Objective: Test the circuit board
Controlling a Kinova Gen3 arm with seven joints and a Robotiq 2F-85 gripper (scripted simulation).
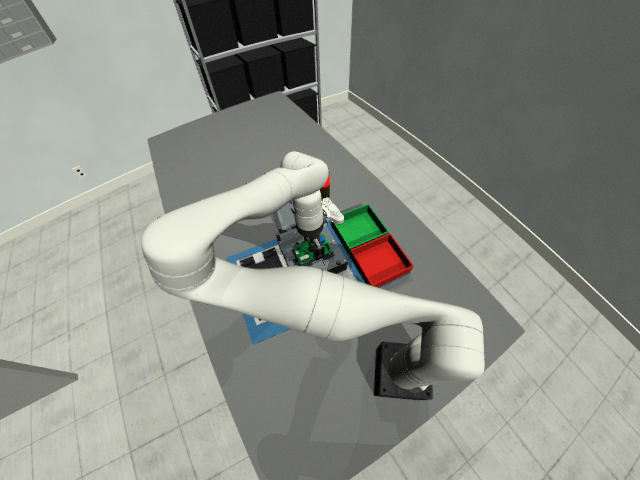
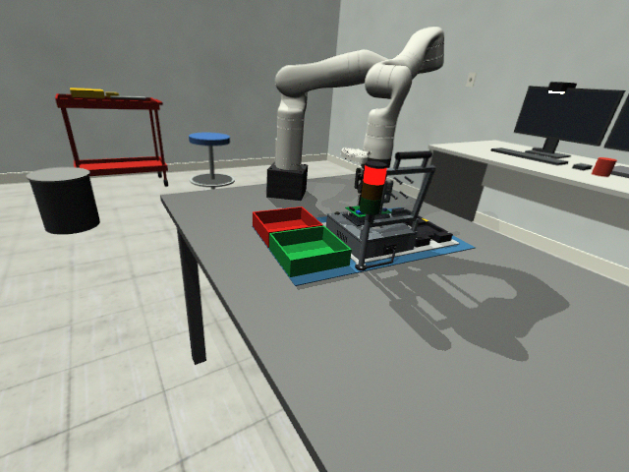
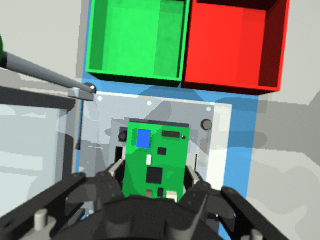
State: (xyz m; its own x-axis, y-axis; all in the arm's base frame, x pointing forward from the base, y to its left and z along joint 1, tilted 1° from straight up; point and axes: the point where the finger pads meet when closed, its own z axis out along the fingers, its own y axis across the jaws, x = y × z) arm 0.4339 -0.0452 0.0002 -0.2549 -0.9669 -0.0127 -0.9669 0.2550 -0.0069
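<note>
The tester bed lies 3 cm below my hand and 1 cm ahead of it. Also, from my hand: green circuit board 1 cm below; clear lid 11 cm ahead, 9 cm above, 3 cm to the right; green bin 20 cm to the right, 8 cm below, 1 cm behind.
</note>
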